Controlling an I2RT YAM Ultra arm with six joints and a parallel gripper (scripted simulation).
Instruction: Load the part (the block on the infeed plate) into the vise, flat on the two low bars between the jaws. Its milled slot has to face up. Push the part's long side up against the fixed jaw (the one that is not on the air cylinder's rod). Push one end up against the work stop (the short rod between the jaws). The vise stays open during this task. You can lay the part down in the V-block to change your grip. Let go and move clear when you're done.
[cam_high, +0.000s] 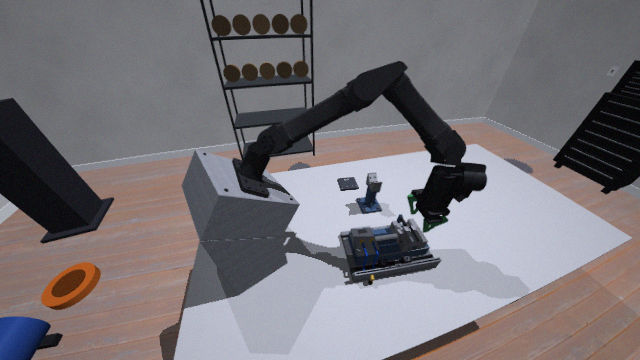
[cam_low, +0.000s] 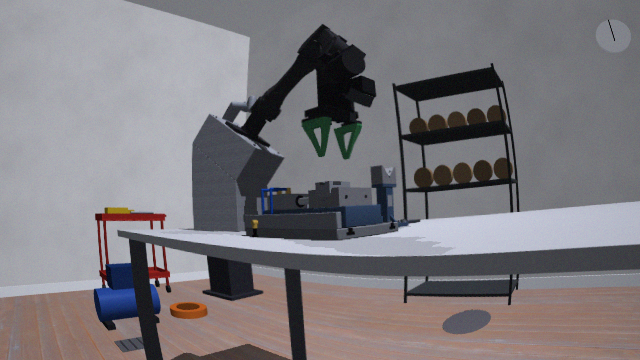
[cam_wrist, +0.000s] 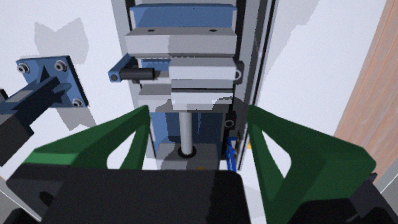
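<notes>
Right now the part is 10 mm behind my hand and 70 mm below it. The rest, counted from my hand: work stop: 10 mm ahead, 60 mm to the left, 80 mm below; fixed jaw: 30 mm ahead, 10 mm to the left, 90 mm below; moving jaw: 30 mm behind, 20 mm to the left, 90 mm below.
</notes>
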